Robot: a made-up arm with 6 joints.
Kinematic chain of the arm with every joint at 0, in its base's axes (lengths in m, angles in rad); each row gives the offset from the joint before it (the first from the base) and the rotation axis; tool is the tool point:
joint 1: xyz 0 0 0.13 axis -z
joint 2: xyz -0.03 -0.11 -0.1 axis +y
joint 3: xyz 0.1 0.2 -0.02 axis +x
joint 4: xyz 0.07 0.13 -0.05 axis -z
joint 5: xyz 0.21 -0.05 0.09 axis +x
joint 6: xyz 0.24 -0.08 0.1 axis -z
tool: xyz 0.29 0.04 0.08
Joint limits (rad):
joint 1: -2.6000..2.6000
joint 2: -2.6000..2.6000
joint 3: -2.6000..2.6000
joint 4: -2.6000..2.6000
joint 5: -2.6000..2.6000
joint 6: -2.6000..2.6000
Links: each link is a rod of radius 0.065 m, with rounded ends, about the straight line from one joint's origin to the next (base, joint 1, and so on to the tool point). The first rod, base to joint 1, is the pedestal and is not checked.
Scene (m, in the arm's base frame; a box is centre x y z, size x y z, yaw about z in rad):
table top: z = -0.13
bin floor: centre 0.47 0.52 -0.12 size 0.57 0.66 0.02 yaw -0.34
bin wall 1: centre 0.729 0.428 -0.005 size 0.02 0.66 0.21 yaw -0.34
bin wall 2: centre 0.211 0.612 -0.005 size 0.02 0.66 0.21 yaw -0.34
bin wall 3: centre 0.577 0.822 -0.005 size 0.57 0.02 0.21 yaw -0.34
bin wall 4: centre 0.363 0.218 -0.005 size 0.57 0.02 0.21 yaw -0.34
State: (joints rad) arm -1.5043 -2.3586 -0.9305 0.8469 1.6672 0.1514
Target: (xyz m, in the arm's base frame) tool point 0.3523 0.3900 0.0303
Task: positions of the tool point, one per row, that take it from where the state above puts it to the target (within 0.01 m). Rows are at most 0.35 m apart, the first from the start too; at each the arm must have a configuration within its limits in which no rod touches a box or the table.
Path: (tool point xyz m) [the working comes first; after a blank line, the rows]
Joints at the target: -0.8782 -1.0726 -2.6000 -0.9109 -1.2953 2.6000
Straight joint move there: clear.

1: 0.1243 -0.7375 0.2378
2: -0.0175 -0.7259 0.3723
3: -0.1707 -0.6496 0.4992
4: -0.3168 -0.4882 0.6211
5: -0.4075 -0.2298 0.7180
6: -0.3882 0.0930 0.7470
7: -0.2397 0.3937 0.6687
8: -0.0059 0.5695 0.4825
9: 0.2212 0.5606 0.2414
10: 0.3523 0.3900 0.0303

